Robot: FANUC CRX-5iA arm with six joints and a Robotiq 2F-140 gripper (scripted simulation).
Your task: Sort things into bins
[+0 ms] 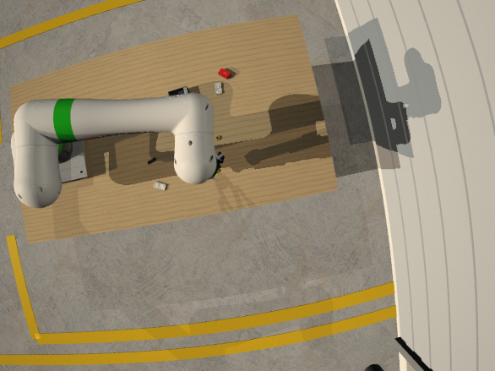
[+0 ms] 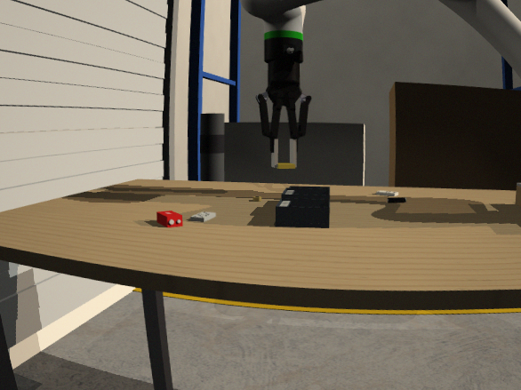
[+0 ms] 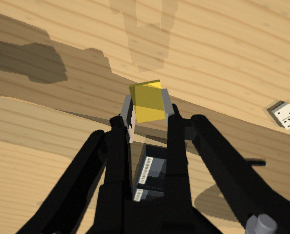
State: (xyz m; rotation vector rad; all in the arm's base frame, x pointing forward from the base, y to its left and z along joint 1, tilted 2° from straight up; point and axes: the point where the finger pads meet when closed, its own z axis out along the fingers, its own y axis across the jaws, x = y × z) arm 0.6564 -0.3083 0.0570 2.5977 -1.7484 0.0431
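Now: hand 39 cm to the right of the red battery, 15 cm short of it and 8 cm above it. From my hand the other things lie so: yellow pad 3 cm below; then nut 12 cm to the left, 9 cm below, 5 cm ahead; then black three-part bin 25 cm to the left, 7 cm below, 6 cm behind.
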